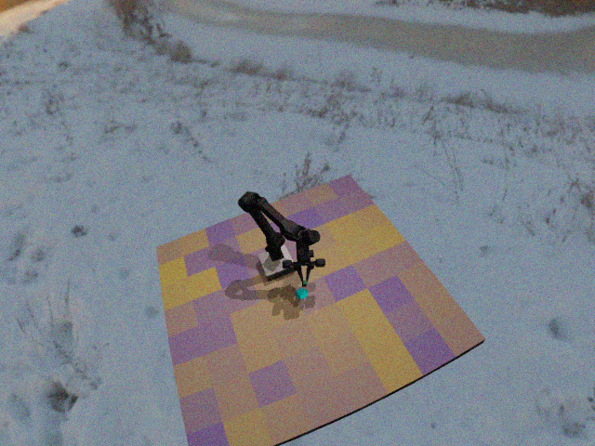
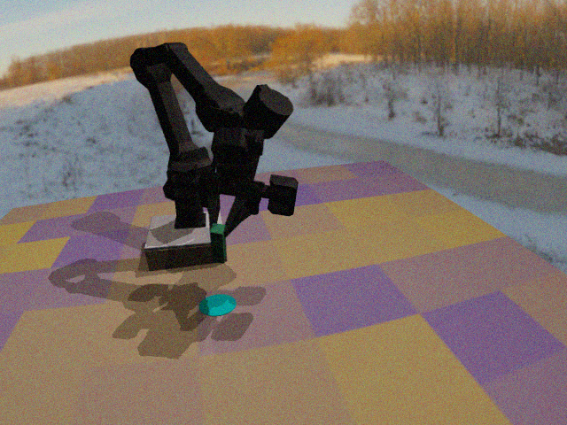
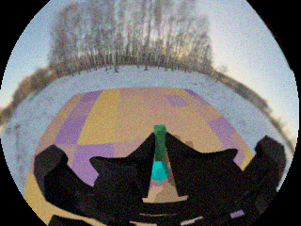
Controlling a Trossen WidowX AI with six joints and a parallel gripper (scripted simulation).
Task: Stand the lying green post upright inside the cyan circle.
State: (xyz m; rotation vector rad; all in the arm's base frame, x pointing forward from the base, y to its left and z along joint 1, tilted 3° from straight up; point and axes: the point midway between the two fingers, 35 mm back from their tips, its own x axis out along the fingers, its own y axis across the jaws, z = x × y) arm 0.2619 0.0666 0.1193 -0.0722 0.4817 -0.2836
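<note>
My gripper tip is 140 mm above the cyan circle, 50 mm past it and 20 mm to the left of it. The rest, counted from my gripper tip: green post 20 mm below, 10 mm behind.
</note>
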